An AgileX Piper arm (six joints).
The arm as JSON. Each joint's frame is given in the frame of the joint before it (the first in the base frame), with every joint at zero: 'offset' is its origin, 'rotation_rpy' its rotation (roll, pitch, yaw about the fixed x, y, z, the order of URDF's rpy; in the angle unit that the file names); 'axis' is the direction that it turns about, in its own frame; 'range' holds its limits. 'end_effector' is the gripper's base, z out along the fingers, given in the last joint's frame.
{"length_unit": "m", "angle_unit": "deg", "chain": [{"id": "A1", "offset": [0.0, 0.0, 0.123], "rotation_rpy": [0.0, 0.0, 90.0], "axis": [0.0, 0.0, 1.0], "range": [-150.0, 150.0]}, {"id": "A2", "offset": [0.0, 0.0, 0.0], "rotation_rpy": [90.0, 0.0, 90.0], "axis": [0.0, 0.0, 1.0], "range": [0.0, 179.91]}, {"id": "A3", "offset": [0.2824, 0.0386, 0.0], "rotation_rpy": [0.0, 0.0, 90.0], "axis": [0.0, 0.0, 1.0], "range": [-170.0, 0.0]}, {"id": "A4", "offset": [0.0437, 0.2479, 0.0], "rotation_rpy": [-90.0, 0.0, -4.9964], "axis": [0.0, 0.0, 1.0], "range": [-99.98, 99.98]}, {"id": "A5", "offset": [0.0, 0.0, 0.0], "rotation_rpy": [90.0, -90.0, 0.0], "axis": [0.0, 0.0, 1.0], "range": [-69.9, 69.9]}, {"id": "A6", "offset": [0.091, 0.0, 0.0], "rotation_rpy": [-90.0, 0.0, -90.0], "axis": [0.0, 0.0, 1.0], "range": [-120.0, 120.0]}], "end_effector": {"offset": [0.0, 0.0, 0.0], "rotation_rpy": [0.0, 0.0, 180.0]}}
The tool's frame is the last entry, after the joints.
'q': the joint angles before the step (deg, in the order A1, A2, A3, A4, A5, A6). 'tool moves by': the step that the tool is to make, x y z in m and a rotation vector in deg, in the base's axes. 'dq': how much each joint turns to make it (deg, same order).
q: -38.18, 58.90, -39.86, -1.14, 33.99, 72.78
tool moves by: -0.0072, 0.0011, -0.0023, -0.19, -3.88, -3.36
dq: -1.14, -2.13, 2.44, 0.13, -3.42, 3.11
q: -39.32, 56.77, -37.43, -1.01, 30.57, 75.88
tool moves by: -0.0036, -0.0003, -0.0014, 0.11, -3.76, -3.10
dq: -0.78, -1.18, 1.65, -0.04, -3.26, 3.47
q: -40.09, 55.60, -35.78, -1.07, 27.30, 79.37
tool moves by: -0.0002, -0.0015, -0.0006, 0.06, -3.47, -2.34
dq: -0.40, -0.30, 1.00, -0.06, -3.29, 3.08
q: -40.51, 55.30, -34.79, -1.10, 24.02, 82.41
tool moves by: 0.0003, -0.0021, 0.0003, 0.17, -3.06, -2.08
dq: -0.44, -0.02, 0.57, -0.03, -2.74, 2.74
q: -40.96, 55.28, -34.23, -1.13, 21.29, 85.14
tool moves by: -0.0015, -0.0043, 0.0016, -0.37, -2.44, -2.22
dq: -1.28, 0.00, 0.24, -0.01, -2.30, 1.67
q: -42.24, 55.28, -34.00, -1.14, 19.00, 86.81
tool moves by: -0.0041, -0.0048, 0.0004, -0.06, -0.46, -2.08
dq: -1.87, 0.00, 0.02, -0.06, -0.39, 0.40
